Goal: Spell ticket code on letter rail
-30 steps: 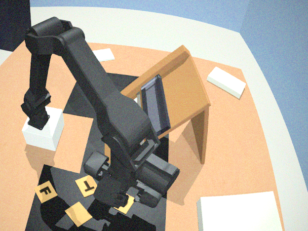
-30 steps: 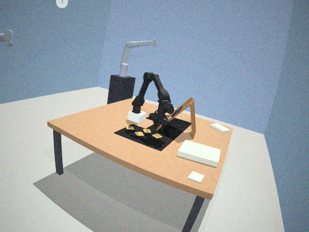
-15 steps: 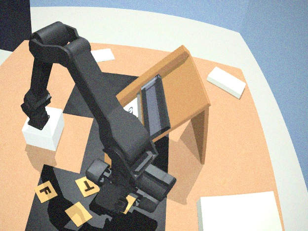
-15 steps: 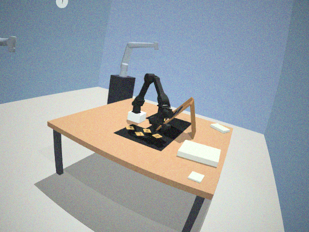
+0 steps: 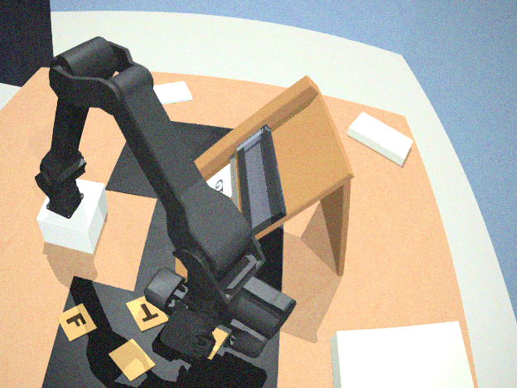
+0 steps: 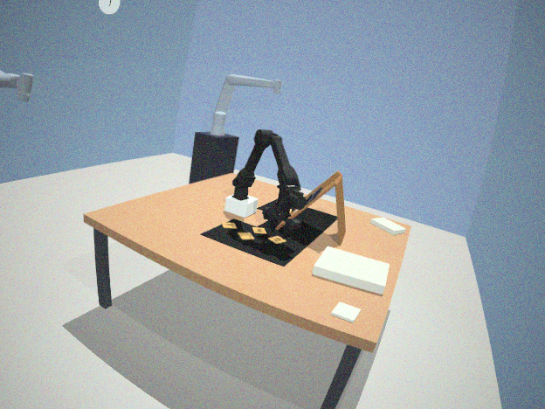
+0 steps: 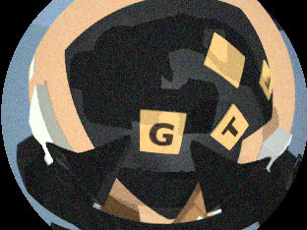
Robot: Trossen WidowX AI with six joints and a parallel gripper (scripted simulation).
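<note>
My gripper tip is 2 cm above the g tile. Also, from my gripper tip: white ticket: 6 cm behind, 25 cm to the left, 7 cm above; then black mat: 14 cm behind, 16 cm to the left, 2 cm below; then large white slab: 37 cm ahead.
</note>
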